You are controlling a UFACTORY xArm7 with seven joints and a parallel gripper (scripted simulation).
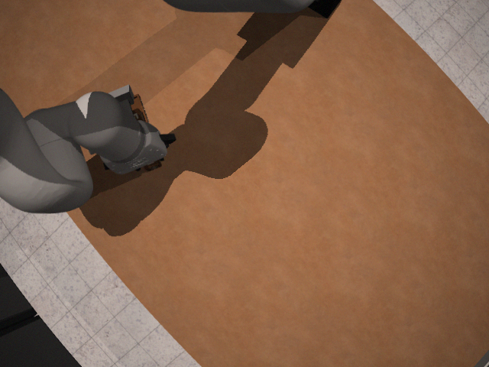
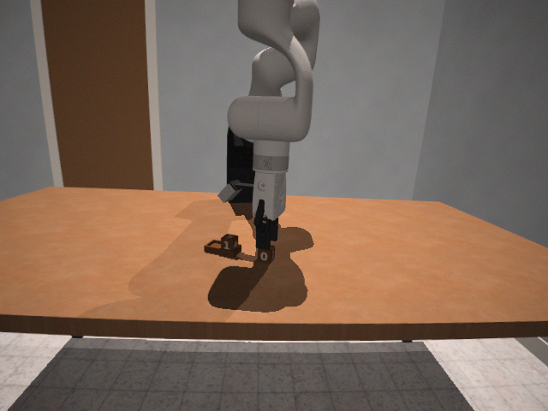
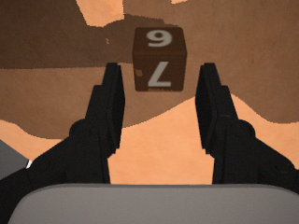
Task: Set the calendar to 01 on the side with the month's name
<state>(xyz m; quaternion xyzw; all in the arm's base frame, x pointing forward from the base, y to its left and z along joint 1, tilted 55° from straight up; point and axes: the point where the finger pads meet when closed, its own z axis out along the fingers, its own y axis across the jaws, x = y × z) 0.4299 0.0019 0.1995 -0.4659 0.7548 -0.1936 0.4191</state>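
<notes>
Right now my hand is 4 cm above the cube. The rest, counted from my hand: calendar tray 4 cm behind, 10 cm to the right, 5 cm below.
</notes>
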